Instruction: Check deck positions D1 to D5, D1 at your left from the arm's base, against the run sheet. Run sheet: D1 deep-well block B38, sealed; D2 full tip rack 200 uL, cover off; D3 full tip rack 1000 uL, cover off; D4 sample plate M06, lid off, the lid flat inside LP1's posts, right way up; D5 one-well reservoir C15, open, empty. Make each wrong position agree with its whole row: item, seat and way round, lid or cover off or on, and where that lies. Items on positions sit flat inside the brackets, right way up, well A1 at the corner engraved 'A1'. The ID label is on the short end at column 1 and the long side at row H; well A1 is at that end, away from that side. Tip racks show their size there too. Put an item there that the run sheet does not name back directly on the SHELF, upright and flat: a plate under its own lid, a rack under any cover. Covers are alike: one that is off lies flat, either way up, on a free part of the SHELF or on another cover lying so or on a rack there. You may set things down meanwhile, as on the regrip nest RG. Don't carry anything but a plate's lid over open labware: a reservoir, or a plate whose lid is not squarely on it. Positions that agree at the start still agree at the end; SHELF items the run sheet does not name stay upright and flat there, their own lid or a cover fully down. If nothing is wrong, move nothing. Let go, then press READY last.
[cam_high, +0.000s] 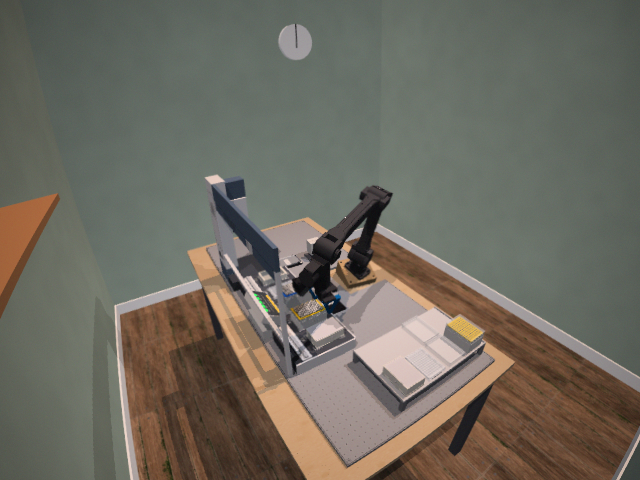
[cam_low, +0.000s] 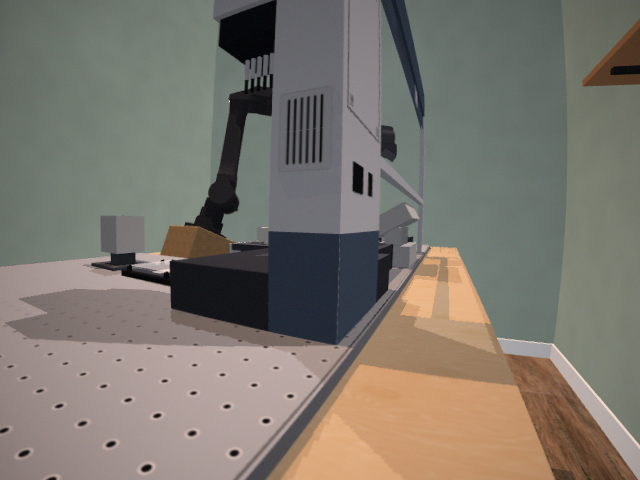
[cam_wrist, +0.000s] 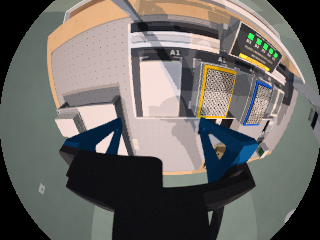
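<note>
My gripper is now 10 mm past the white block and 150 mm above it. Round my hand: yellow-framed tip rack: 10 mm behind, 120 mm to the right, 130 mm below; then gantry beam: 140 mm ahead, 310 mm to the right, 290 mm above; then blue-framed tip rack: 30 mm behind, 240 mm to the right, 100 mm below.
</note>
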